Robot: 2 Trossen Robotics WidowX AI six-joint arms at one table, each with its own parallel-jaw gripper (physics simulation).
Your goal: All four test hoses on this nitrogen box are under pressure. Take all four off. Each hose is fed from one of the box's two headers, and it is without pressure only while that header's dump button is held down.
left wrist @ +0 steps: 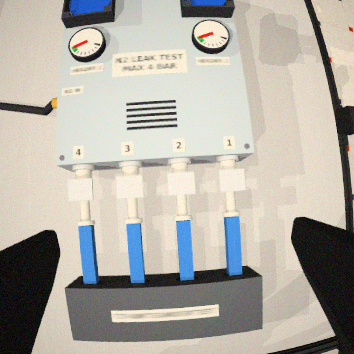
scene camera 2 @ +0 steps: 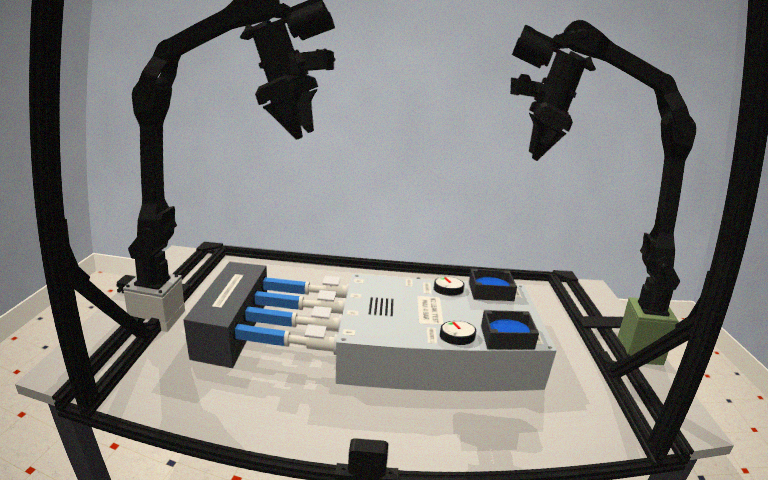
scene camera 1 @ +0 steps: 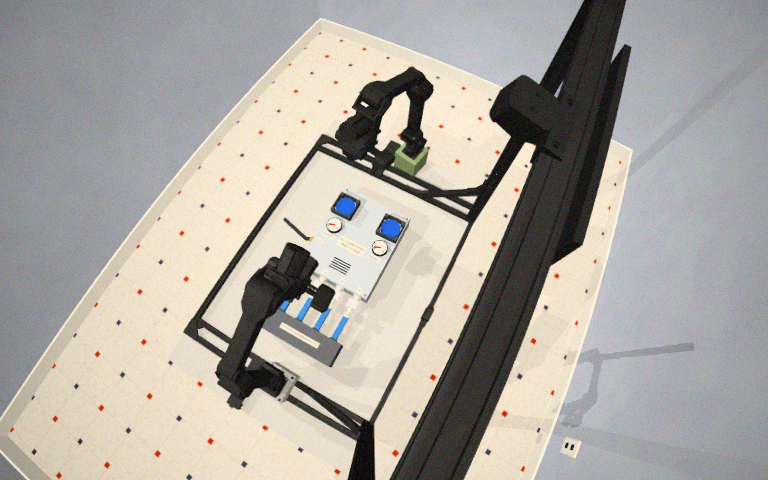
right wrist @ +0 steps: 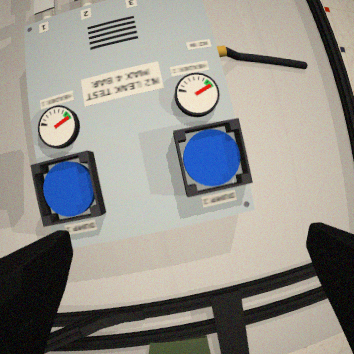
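Where they show: left gripper, fingertip midpoint: [left wrist: 176, 238] [scene camera 2: 305, 135] [scene camera 1: 310, 280]; right gripper, fingertip midpoint: [scene camera 2: 532, 156] [scene camera 1: 359, 167] [right wrist: 192, 241]; left arm's base, link origin: [scene camera 2: 152, 281] [scene camera 1: 275, 382]; right arm's base, link origin: [scene camera 2: 653, 308] [scene camera 1: 412, 150].
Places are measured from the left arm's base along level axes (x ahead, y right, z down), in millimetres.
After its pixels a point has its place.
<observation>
The pale nitrogen box [scene camera 1: 352, 226] {x 604, y -55, z 0 mm} [scene camera 2: 396, 362] {x 483, y 123, z 27 mm} [left wrist: 150, 90] {x 487, y -16, z -1 mm} [right wrist: 120, 170] {x 651, y 3, z -1 mm} lies on the table. In the left wrist view hose 4 [left wrist: 88, 255] {x 257, y -116, z 15 mm}, hose 3 [left wrist: 135, 252] {x 261, y -48, z 15 mm}, hose 2 [left wrist: 185, 250] {x 260, y 22, z 15 mm} and hose 1 [left wrist: 233, 245] {x 262, y 90, z 15 mm} are on their ports. Blue buttons dump 1 [scene camera 1: 390, 228] {x 659, y 75, z -17 mm} [scene camera 2: 509, 326] {x 662, y 66, z -17 mm} [right wrist: 69, 189] {x 662, y 72, z -17 mm} and dump 2 [scene camera 1: 345, 206] {x 656, y -115, z -17 mm} [scene camera 2: 492, 281] {x 659, y -129, z -17 mm} [right wrist: 212, 158] {x 659, y -115, z -17 mm} are untouched. Both gauge needles point at green. My left gripper [scene camera 2: 304, 135] {x 313, y 1, z -286 mm} [left wrist: 176, 238] {x 313, y 1, z -286 mm} is open and empty, high above the hoses. My right gripper [scene camera 2: 535, 157] {x 692, y -62, z -279 mm} [right wrist: 192, 241] {x 692, y -62, z -279 mm} is open and empty, high beyond the button end.
A dark grey block [scene camera 1: 277, 332] {x 142, y -83, z -1 mm} [scene camera 2: 206, 339] {x 173, y 128, z 30 mm} [left wrist: 90, 312] {x 175, y -117, z -1 mm} holds the blue hose ends. A black pipe [scene camera 1: 295, 228] {x 511, y -265, z 66 mm} [left wrist: 25, 108] {x 503, y -246, z 65 mm} [right wrist: 270, 60] {x 513, y -263, z 67 mm} with a brass fitting leaves the box's side. A black frame [scene camera 1: 254, 237] {x 400, y -392, z 73 mm} [scene camera 2: 362, 261] {x 391, y -393, z 61 mm} surrounds the work area, with uprights beside the table.
</observation>
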